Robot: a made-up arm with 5 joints.
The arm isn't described. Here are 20 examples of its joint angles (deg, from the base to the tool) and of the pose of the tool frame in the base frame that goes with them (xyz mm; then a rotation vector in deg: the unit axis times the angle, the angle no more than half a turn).
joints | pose
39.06 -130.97 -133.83 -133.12 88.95 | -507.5 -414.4 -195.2 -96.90 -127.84 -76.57
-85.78 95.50 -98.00 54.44 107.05 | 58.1 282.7 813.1 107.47 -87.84 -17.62
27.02 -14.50 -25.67 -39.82 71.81 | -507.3 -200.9 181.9 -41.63 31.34 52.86
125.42 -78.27 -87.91 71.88 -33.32 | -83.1 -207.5 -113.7 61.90 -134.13 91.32
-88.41 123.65 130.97 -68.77 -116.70 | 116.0 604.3 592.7 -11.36 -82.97 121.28
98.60 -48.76 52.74 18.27 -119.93 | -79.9 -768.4 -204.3 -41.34 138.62 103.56
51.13 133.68 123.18 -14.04 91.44 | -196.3 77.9 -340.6 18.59 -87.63 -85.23
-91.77 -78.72 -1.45 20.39 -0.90 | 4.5 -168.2 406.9 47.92 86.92 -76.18
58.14 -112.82 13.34 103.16 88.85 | -294.1 -395.4 -99.1 97.88 129.26 48.74
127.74 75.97 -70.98 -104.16 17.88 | 414.8 1.9 -284.9 -104.29 44.73 28.51
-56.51 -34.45 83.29 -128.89 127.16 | -22.5 -534.2 797.1 1.49 150.87 78.50
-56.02 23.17 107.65 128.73 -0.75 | -248.8 26.9 710.1 49.06 55.72 120.72
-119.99 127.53 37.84 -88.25 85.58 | 291.4 227.7 556.2 101.44 -43.07 -59.19
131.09 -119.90 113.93 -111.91 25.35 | 358.0 -64.4 -102.6 27.99 -58.89 127.67
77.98 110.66 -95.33 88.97 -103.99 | 137.2 345.6 -11.4 -139.57 -100.09 37.94
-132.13 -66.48 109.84 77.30 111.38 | 344.5 -471.7 326.5 26.20 47.32 116.09
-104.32 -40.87 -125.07 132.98 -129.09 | 543.4 -499.7 326.1 -25.25 -20.85 -33.24
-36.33 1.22 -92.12 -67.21 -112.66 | -347.3 173.7 1163.2 156.17 -16.92 43.65
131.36 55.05 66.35 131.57 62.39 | 71.4 2.5 -229.7 -126.44 43.77 -25.89
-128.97 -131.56 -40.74 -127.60 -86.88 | 502.1 -522.3 873.8 53.02 -122.58 -31.50
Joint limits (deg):
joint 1: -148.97..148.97
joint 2: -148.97..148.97
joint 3: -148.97..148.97
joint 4: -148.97..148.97
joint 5: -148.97..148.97
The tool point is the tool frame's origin. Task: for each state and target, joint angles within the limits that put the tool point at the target. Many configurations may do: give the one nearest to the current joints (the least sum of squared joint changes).
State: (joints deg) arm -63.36 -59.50 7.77 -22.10 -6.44
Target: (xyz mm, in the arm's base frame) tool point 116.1 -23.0 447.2
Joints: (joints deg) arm -62.82 -39.04 -5.74 -31.76 -10.47
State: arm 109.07 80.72 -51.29 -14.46 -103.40
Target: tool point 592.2 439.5 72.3
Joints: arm 132.01 87.61 -66.21 -26.30 -107.78
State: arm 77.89 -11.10 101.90 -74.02 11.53
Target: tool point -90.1 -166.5 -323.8
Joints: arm 104.64 31.84 86.00 -78.76 36.61
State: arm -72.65 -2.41 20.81 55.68 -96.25
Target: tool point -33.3 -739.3 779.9
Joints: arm -67.75 -41.91 53.51 52.85 -113.82
